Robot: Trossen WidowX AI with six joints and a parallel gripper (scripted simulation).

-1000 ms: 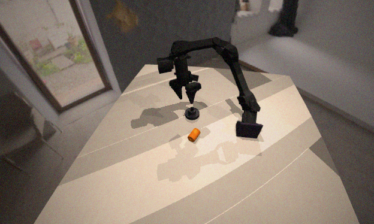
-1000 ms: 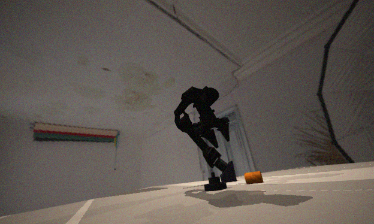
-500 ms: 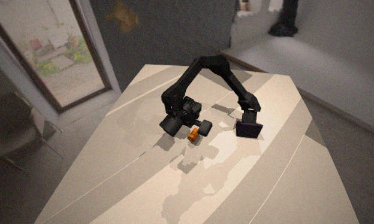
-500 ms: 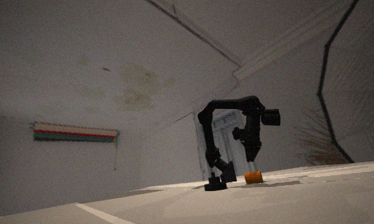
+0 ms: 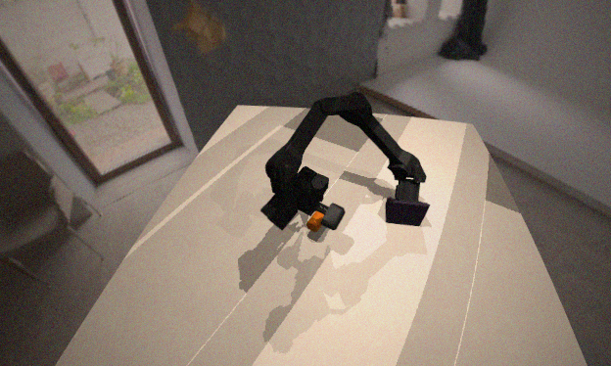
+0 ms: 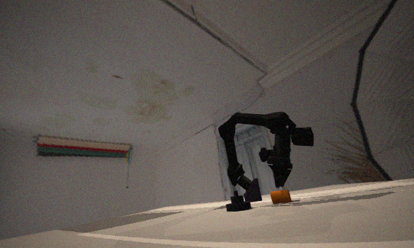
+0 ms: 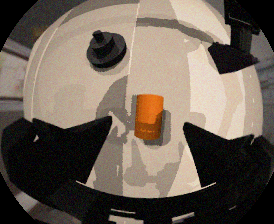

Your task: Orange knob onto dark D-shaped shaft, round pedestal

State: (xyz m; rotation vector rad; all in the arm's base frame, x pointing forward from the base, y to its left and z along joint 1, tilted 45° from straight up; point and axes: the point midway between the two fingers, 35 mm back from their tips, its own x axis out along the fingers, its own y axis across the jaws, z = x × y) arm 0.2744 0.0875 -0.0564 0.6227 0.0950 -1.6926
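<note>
My gripper tip is now 30 mm above the orange knob. Also, from my gripper tip: round dark pedestal 40 mm ahead, 160 mm to the right, 20 mm below.
</note>
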